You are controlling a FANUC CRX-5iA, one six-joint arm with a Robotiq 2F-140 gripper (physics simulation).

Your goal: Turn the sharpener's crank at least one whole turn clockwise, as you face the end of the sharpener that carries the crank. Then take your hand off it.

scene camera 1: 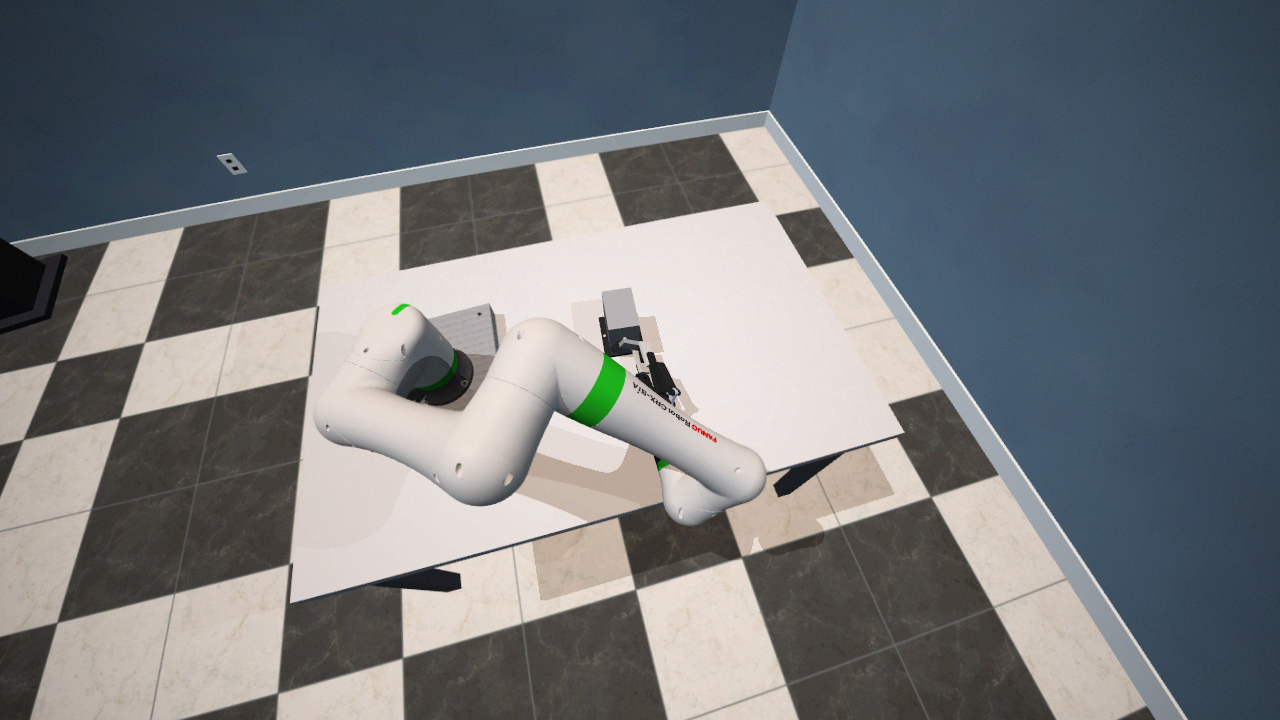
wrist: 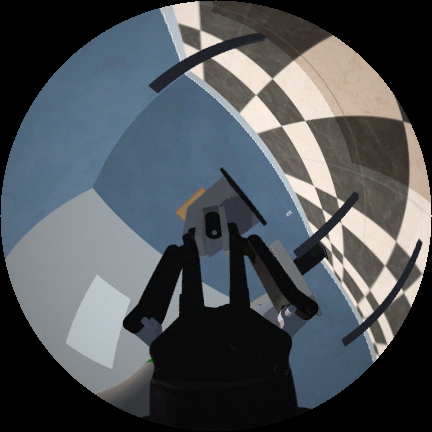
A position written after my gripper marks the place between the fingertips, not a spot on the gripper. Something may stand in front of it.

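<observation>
Scene camera 1: my gripper (scene camera 1: 640, 345), sharpener (scene camera 1: 620, 320). Wrist view: gripper (wrist: 211, 216), sharpener (wrist: 224, 192).
</observation>
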